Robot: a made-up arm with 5 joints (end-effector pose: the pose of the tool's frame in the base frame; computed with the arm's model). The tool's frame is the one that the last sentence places. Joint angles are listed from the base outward.
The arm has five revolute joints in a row. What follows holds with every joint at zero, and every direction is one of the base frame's. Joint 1 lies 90.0 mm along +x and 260.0 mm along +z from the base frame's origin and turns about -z. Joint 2 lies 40.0 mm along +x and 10.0 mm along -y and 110.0 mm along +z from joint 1 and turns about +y. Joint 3 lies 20.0 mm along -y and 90.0 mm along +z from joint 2 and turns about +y. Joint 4 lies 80.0 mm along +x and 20.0 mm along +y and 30.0 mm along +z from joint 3 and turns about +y. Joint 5 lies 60.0 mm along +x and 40.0 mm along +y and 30.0 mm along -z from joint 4 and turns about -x. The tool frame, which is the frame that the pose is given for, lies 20.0 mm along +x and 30.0 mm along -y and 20.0 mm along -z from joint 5; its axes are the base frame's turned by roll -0.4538, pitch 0.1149 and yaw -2.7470 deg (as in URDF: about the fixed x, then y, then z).
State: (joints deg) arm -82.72 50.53 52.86 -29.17 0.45
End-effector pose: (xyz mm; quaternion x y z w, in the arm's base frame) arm 102.1 93.2 251.9 -0.4146 0.4396 0.5156 0.6074
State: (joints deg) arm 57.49 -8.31 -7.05 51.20 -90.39
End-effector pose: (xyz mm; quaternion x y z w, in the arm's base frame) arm 200.0 -79.3 413.8 0.6979 -0.1153 -0.5250 0.4733
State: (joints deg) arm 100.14 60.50 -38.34 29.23 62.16
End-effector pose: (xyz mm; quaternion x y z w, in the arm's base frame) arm 45.4 -239.5 341.4 -0.0302 0.5971 -0.4617 0.6553
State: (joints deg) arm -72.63 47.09 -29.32 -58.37 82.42
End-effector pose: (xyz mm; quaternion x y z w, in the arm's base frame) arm 159.9 244.2 485.3 -0.3324 -0.5844 0.2141 0.7086
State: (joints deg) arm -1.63 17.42 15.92 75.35 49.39
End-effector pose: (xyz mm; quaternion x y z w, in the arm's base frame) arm 195.5 -1.7 367.7 -0.2740 0.7276 0.3369 0.5311
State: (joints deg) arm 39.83 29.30 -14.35 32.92 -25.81
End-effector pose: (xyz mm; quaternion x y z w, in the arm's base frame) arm 233.8 -104.7 356.5 0.3165 0.3124 -0.4063 0.7982
